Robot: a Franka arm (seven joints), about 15 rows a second.
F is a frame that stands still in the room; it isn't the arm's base.
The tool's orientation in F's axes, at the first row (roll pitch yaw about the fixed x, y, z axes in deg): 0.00 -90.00 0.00
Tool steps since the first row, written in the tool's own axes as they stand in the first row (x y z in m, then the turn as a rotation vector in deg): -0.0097 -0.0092 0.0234 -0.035 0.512 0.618; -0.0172 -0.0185 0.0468 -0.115 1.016 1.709; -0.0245 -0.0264 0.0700 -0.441 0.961 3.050; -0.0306 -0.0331 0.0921 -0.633 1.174 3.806; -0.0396 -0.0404 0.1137 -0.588 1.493 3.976; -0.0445 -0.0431 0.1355 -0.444 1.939 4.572; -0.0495 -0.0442 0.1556 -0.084 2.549 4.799
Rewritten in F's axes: -0.0234 -0.0092 -0.0097 -0.618 0.512 -0.035; -0.0468 -0.0185 -0.0172 -1.709 1.016 -0.115; -0.0700 -0.0264 -0.0245 -3.050 0.961 -0.441; -0.0921 -0.0331 -0.0306 -3.806 1.174 -0.633; -0.1137 -0.0404 -0.0396 -3.976 1.493 -0.588; -0.1355 -0.0431 -0.0445 -4.572 1.939 -0.444; -0.1556 -0.0442 -0.0495 -4.799 2.549 -0.084
